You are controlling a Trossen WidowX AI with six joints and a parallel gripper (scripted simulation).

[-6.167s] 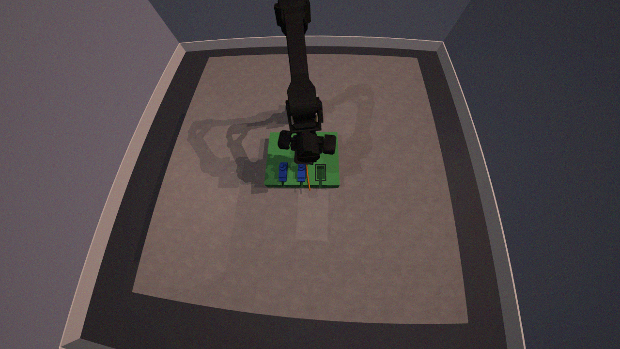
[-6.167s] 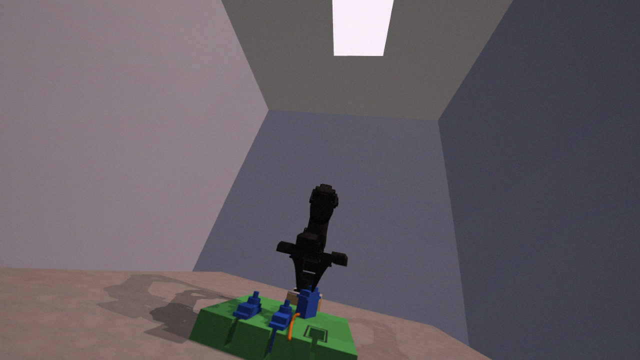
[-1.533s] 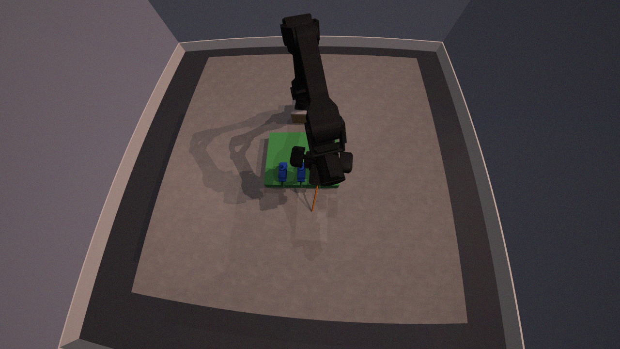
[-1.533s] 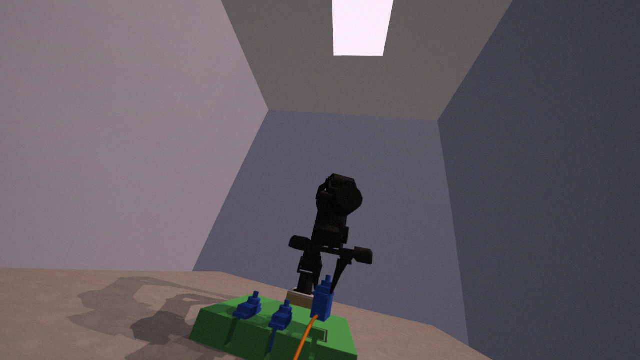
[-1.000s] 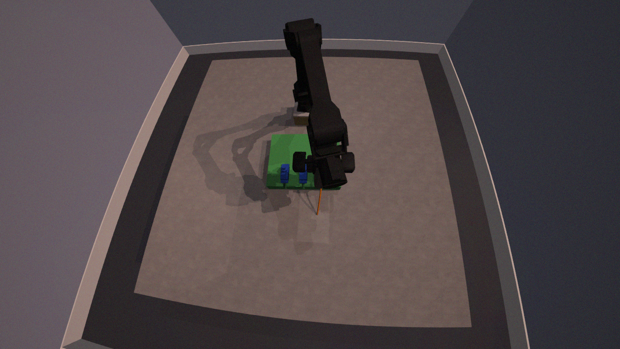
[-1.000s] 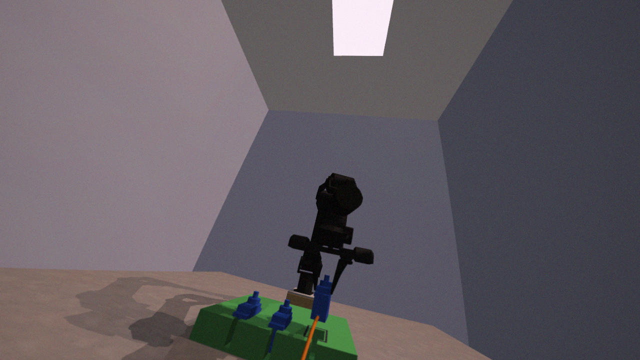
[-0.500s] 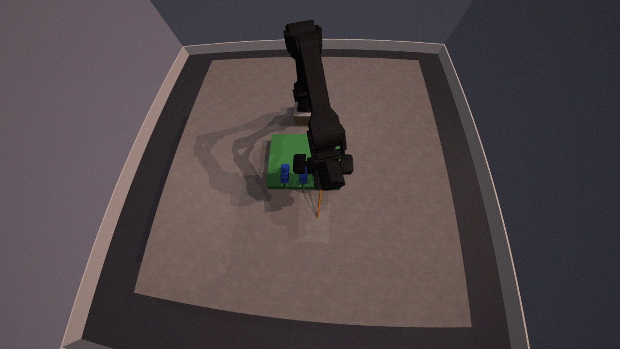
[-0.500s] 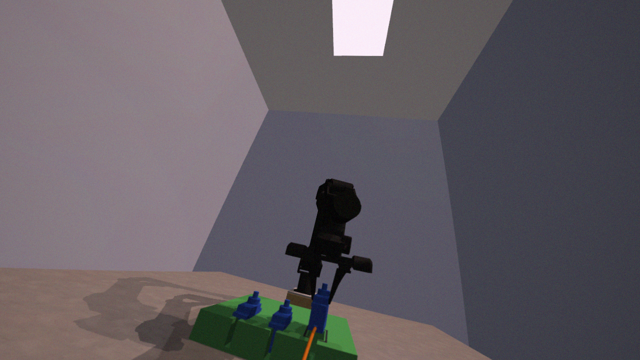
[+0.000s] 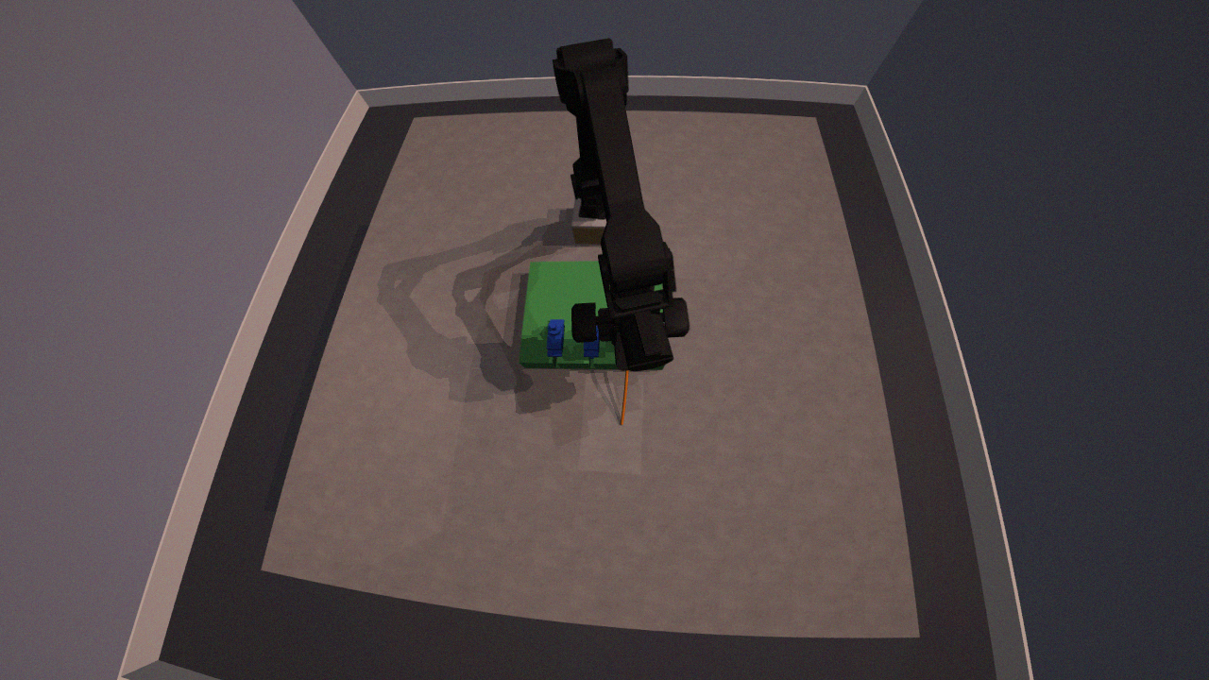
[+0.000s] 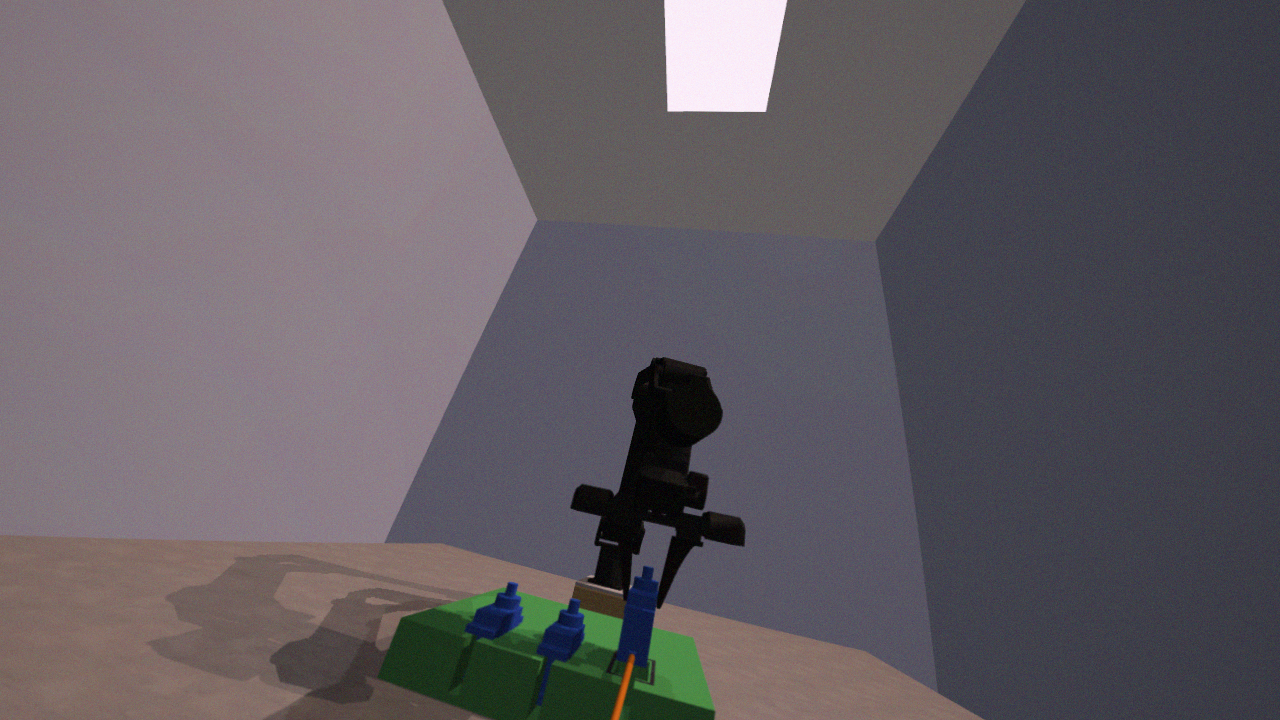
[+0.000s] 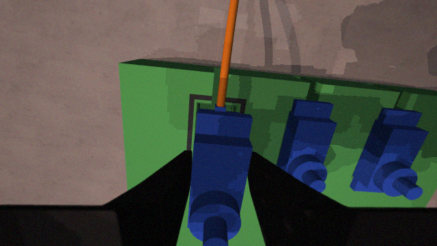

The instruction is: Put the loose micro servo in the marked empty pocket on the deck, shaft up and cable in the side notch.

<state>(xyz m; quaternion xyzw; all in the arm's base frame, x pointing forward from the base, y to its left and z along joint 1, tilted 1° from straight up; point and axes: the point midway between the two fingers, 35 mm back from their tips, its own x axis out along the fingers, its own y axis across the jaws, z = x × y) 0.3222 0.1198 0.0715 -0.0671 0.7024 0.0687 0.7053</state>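
Right now my gripper tip is 11 cm past the green deck, 9 cm to the left of it and 8 cm above it.
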